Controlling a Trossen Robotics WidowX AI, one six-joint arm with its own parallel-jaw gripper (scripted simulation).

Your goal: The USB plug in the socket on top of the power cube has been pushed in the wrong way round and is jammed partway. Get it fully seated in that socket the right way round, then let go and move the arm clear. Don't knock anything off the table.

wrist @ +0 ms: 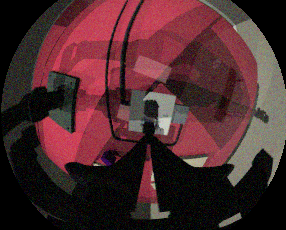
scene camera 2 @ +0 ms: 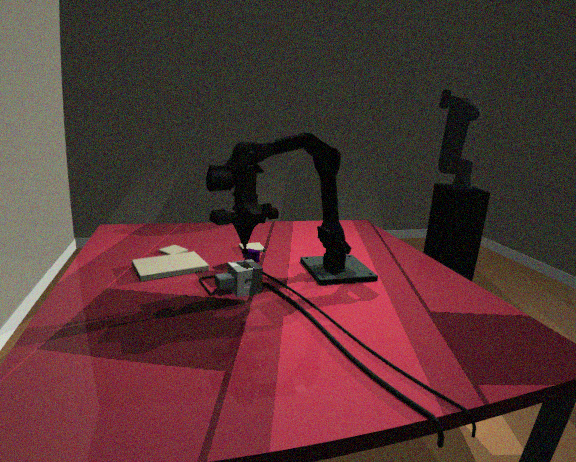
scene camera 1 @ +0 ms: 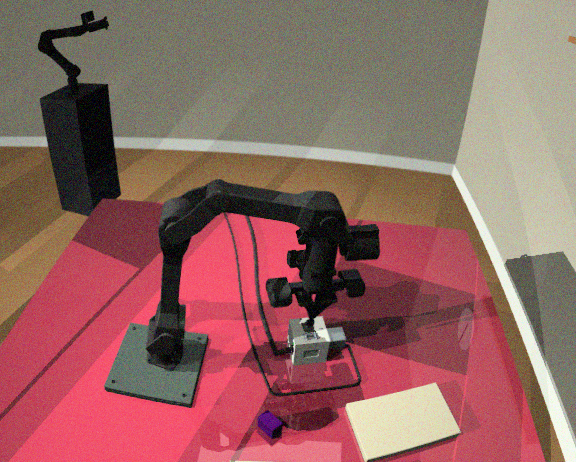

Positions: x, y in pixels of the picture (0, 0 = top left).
Scene:
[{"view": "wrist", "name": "my gripper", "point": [148, 139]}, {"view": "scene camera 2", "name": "my gripper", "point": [244, 244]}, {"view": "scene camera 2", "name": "cream pad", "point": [156, 267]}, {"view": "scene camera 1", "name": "my gripper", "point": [311, 317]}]

